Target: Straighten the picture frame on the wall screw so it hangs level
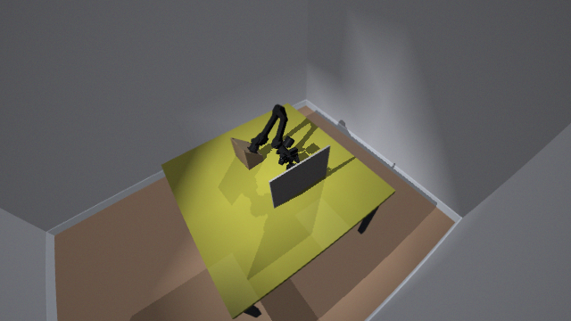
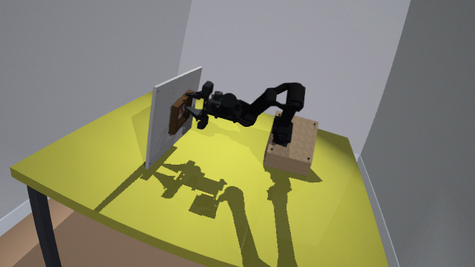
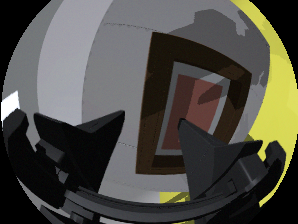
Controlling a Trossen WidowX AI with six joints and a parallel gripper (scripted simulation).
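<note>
The picture frame is 20 mm ahead of my gripper tip and 50 mm below it. From my gripper tip the other things lie so: wall panel 30 mm ahead, 10 mm to the right, 60 mm below.
</note>
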